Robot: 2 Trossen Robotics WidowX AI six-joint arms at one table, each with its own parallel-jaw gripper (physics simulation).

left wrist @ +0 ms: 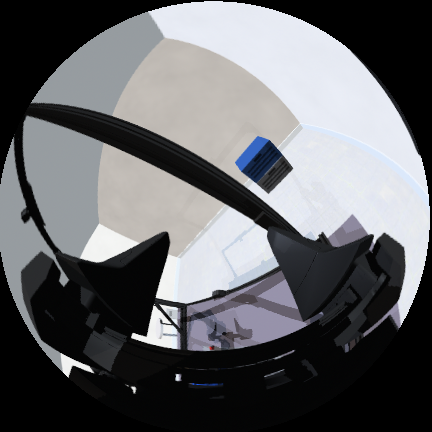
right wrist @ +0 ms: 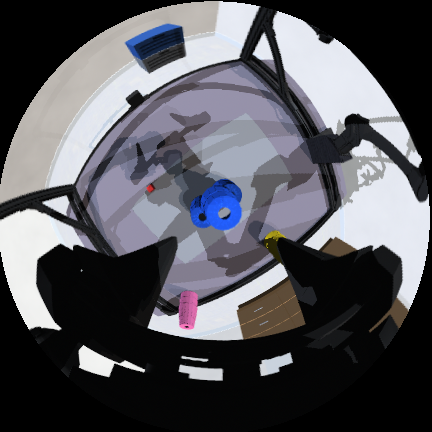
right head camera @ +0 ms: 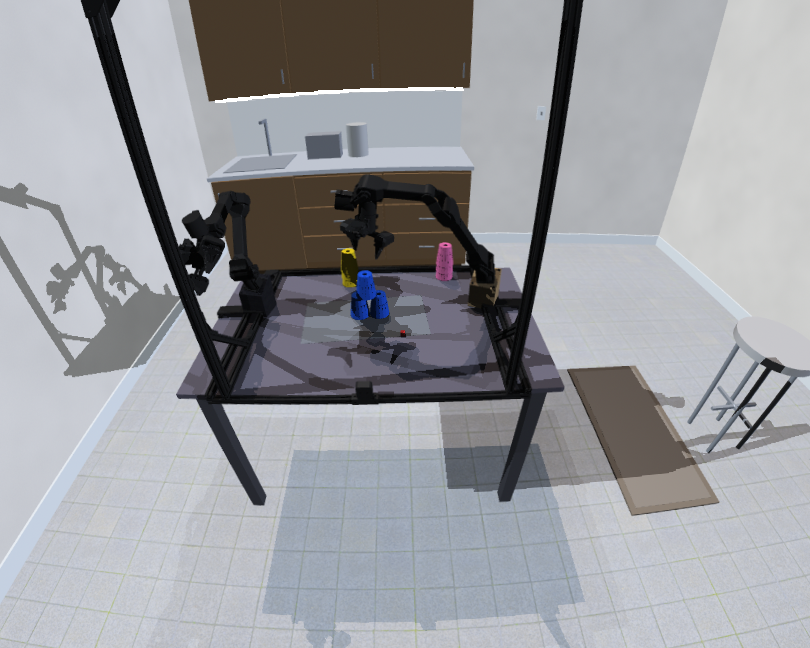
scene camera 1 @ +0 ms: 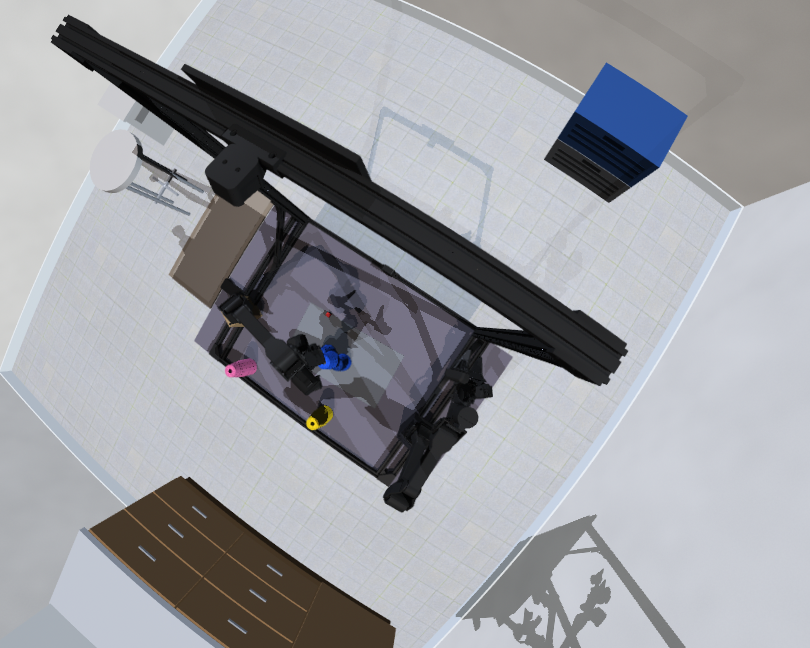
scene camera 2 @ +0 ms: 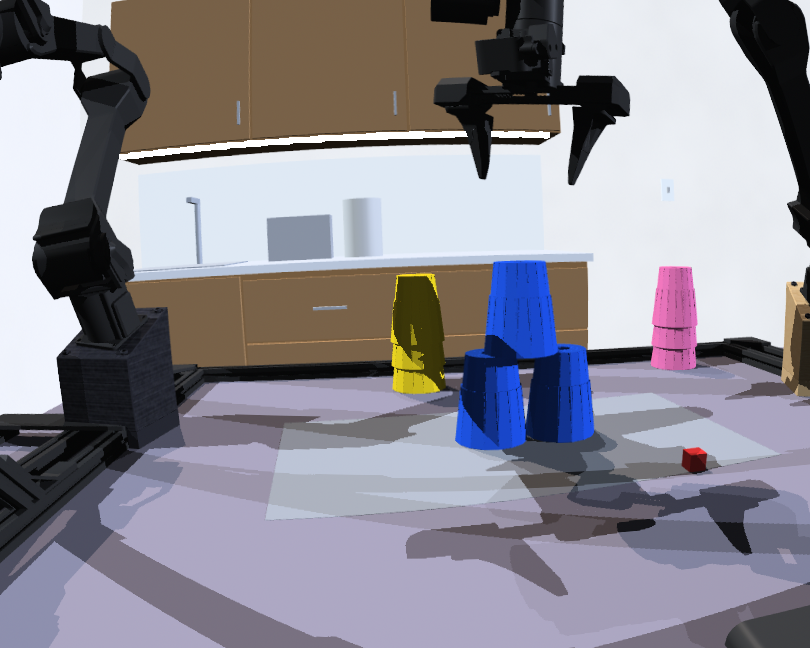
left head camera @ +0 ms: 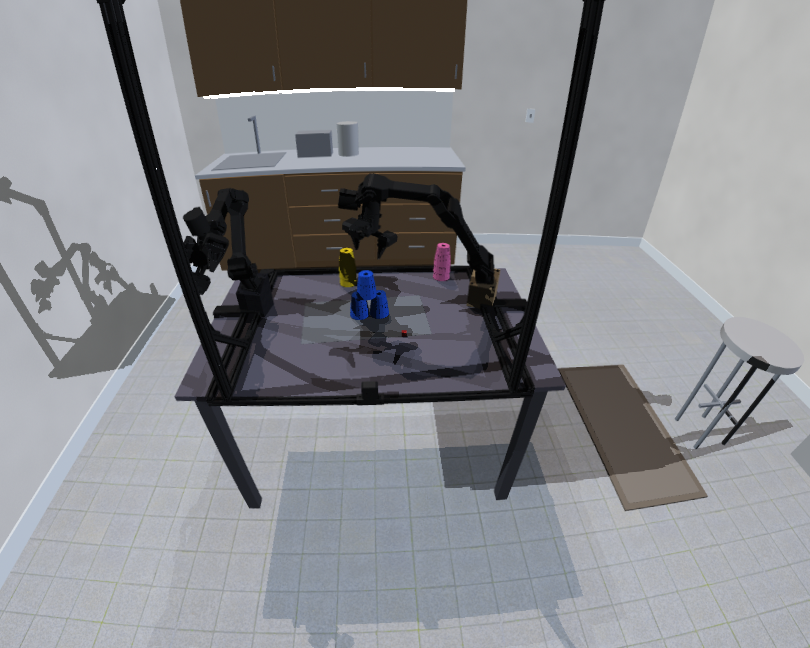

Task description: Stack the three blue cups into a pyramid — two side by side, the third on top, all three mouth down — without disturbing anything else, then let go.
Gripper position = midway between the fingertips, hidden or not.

Observation:
In view: the left gripper (scene camera 1: 475, 353), the right gripper (scene camera 2: 525, 181), a blue cup (scene camera 2: 520, 322), a blue cup (scene camera 2: 560, 410), a blue cup (scene camera 2: 491, 416) and a pale mat (scene camera 1: 373, 364).
The left gripper is seen too in the left wrist view (left wrist: 219, 234), in the right head camera view (right head camera: 203, 284) and in the left head camera view (left head camera: 206, 283). The right gripper also shows in the right wrist view (right wrist: 228, 242), in the right head camera view (right head camera: 365, 254), in scene camera 1 (scene camera 1: 314, 363) and in the left head camera view (left head camera: 367, 254). The pale mat shows as well in the right wrist view (right wrist: 239, 151), in the right head camera view (right head camera: 331, 321) and in the left head camera view (left head camera: 330, 321).

